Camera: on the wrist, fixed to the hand. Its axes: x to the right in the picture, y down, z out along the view.
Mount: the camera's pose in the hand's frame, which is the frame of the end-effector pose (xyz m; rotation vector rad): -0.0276 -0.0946 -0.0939 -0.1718 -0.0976 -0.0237
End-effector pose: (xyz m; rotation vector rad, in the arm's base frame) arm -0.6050 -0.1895 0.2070 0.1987 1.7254 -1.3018
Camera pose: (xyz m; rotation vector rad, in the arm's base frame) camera -0.7009 -0.1420 0.2910 0.0154 1.7497 -1.1539
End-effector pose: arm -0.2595 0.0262 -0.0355 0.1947 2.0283 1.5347
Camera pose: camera -0.2652 -0.0953 -0.0967 0.1737 1.8072 1.6425
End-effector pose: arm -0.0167 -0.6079 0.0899 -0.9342 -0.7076 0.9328
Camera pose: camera 0.0823 -0.6918 0.1309 -1.0340 -0.8909 0.9116
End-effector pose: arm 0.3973 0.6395 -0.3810 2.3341 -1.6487 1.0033
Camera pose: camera 0.4327 0.7416 -0.2982 2.3162 -1.6641 0.7225
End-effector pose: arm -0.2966 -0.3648 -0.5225 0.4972 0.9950 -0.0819
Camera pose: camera -0.4126 -0.4119 -0.5759 0.3212 0.9034 -0.0410
